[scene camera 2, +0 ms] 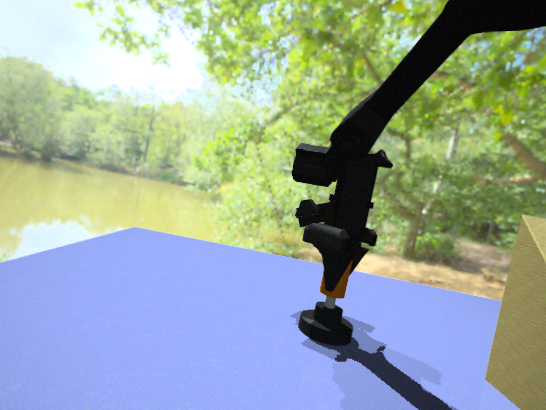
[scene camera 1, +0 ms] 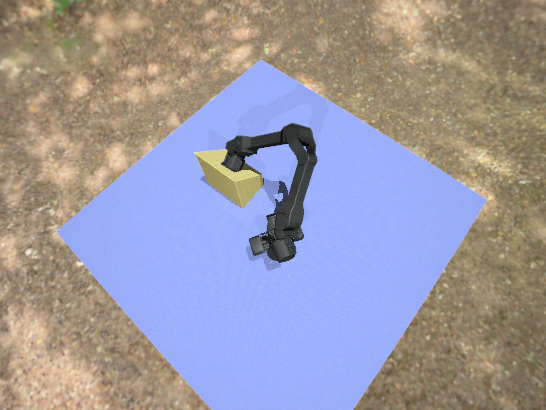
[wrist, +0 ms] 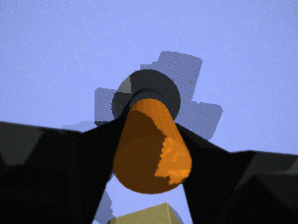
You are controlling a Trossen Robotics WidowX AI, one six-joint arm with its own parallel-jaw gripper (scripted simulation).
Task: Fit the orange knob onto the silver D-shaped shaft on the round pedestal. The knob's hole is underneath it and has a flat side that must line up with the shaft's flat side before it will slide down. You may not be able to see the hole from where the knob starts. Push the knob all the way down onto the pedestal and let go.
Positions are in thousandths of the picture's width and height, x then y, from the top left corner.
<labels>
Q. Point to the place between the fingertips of the gripper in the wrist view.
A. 498, 556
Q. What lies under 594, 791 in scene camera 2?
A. A round pedestal.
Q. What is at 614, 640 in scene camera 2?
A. The gripper.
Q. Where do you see an orange knob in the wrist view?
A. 508, 708
</labels>
